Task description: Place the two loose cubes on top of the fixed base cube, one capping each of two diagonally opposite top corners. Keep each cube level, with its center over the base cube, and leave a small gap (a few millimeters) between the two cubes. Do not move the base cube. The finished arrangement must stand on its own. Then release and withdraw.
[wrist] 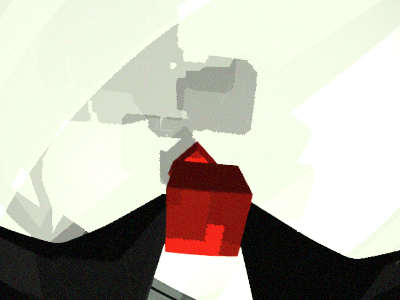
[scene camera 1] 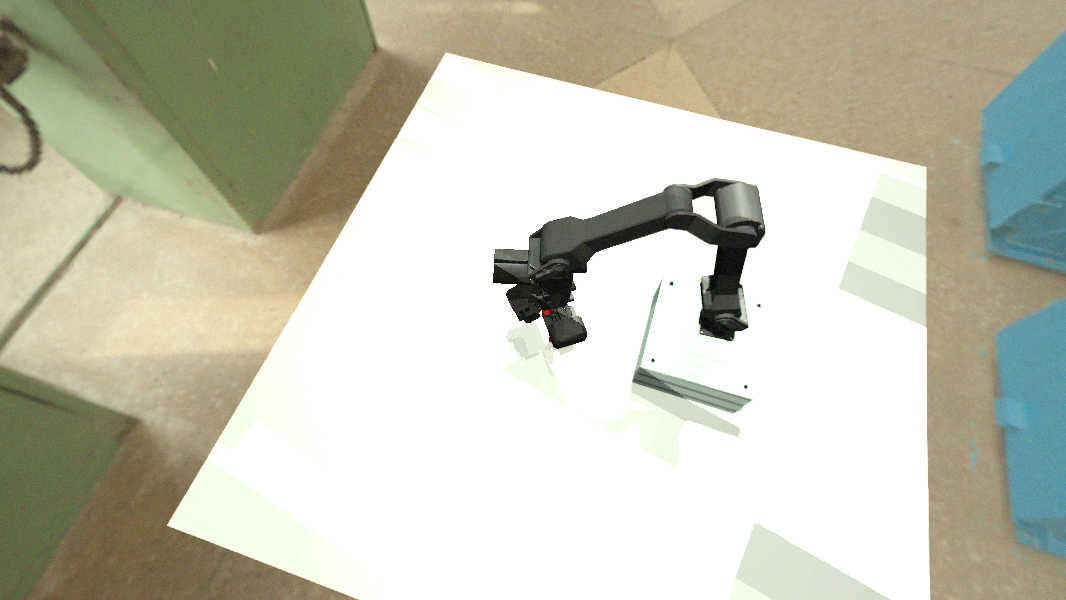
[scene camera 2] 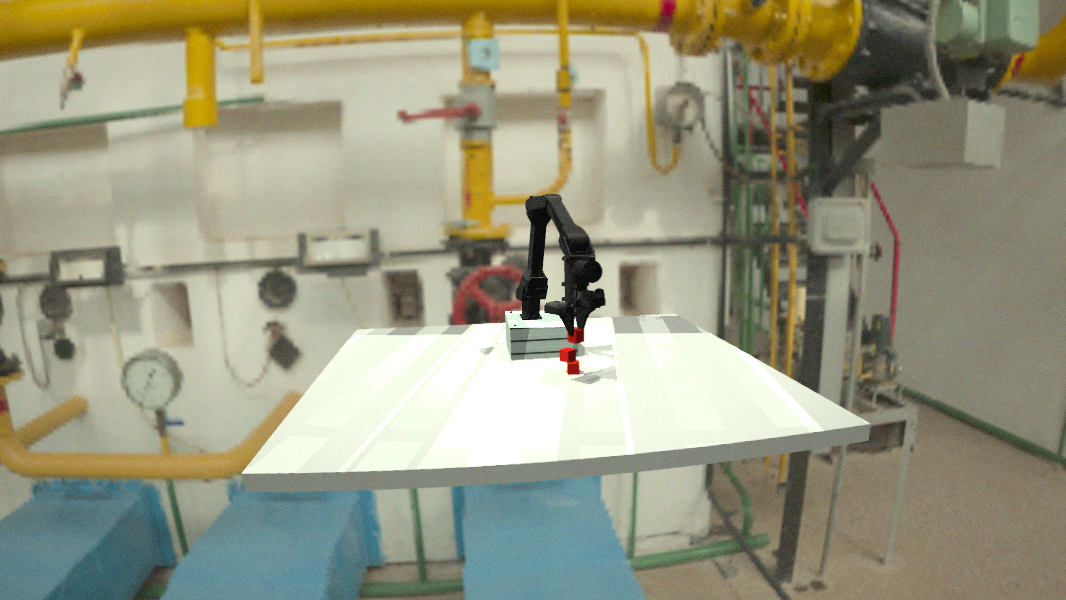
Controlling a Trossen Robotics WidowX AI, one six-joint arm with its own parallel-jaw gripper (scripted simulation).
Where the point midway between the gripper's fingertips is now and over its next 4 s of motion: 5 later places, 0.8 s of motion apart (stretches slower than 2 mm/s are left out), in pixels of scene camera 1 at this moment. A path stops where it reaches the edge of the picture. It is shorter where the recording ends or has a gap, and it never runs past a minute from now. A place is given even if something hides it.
My gripper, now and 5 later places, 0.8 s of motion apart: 552, 316; 552, 325; 551, 331; 553, 329; 553, 323; 554, 318
